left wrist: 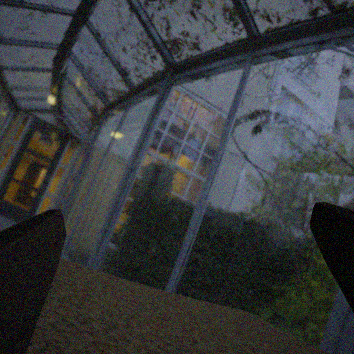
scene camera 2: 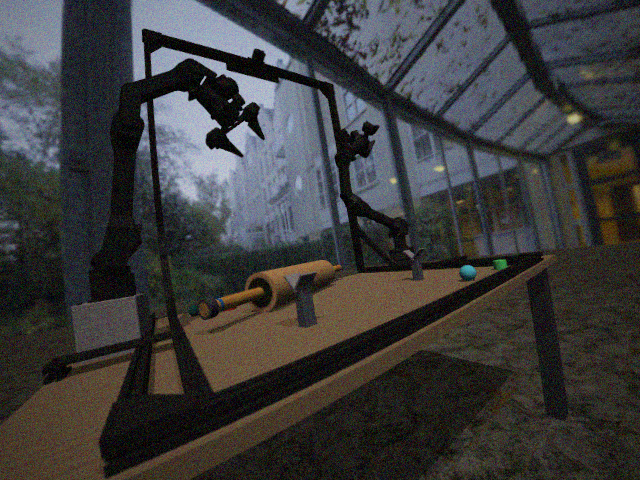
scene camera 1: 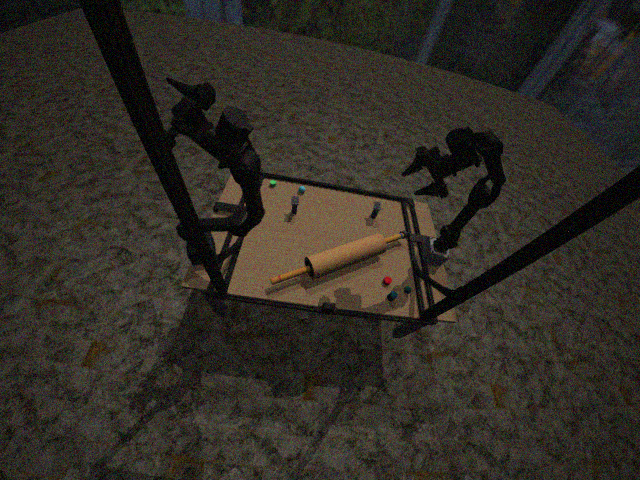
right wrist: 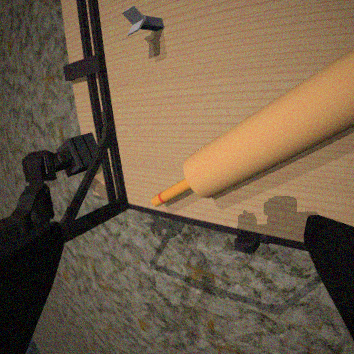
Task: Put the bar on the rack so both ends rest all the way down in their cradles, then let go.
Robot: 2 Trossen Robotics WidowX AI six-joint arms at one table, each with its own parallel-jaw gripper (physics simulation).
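Labels:
The left gripper (scene camera 1: 152,92) is open and holds nothing, and the right gripper (scene camera 2: 253,147) is open as well and holds nothing. On the table there's a wooden rolling pin (scene camera 2: 264,291).

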